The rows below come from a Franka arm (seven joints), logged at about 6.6 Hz.
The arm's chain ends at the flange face. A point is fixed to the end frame.
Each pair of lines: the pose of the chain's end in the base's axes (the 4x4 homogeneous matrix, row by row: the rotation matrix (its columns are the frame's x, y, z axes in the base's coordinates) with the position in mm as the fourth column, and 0 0 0 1 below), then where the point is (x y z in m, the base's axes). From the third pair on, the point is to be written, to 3 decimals.
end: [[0.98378 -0.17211 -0.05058 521.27], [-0.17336 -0.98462 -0.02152 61.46], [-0.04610 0.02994 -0.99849 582.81], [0 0 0 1]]
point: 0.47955 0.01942 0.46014
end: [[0.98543 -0.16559 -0.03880 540.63], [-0.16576 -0.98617 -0.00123 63.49], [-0.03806 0.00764 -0.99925 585.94], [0 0 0 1]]
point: 0.50064 0.02371 0.46195
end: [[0.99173 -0.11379 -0.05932 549.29], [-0.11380 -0.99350 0.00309 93.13], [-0.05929 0.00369 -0.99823 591.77], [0 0 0 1]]
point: 0.509 0.052 0.468
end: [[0.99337 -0.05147 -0.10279 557.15], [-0.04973 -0.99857 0.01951 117.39], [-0.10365 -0.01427 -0.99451 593.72], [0 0 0 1]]
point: 0.514 0.076 0.471
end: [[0.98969 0.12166 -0.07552 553.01], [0.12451 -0.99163 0.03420 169.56], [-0.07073 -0.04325 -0.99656 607.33], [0 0 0 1]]
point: 0.521 0.126 0.482
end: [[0.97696 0.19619 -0.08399 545.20], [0.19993 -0.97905 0.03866 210.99], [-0.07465 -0.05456 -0.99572 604.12], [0 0 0 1]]
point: 0.516 0.166 0.479
